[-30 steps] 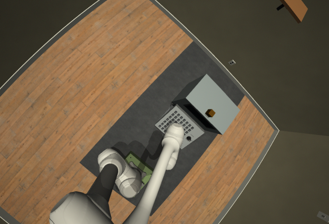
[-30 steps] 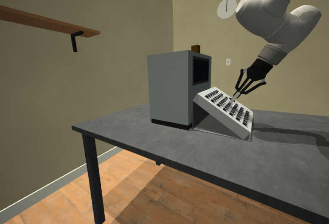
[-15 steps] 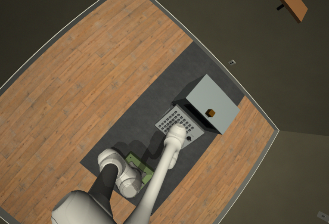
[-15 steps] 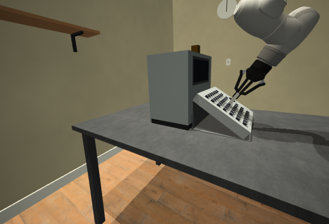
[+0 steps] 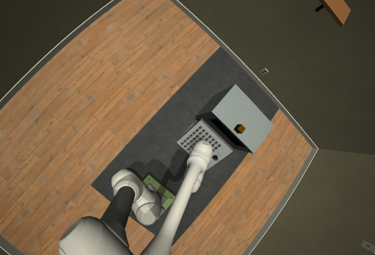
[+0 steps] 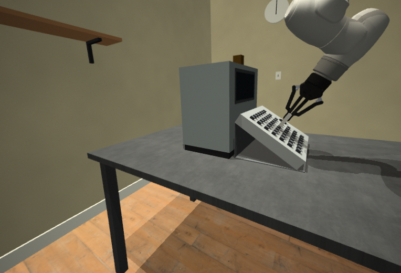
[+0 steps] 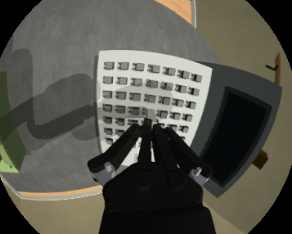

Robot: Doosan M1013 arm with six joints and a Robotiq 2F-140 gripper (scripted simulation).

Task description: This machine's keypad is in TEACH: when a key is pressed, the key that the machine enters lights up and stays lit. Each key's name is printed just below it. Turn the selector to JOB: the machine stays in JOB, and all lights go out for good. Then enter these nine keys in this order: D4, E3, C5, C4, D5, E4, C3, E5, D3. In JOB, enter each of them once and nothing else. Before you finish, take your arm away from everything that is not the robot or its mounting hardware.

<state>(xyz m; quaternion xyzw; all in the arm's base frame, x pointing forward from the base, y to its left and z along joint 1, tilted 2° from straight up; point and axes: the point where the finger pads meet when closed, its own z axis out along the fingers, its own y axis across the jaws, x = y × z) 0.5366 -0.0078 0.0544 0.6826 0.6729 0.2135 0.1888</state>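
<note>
Now: the key E4 60 mm below my hand. Also, from my hand: keypad 70 mm below, 50 mm to the right, 50 mm ahead; then black selector knob 170 mm to the right, 30 mm below, 20 mm ahead.
</note>
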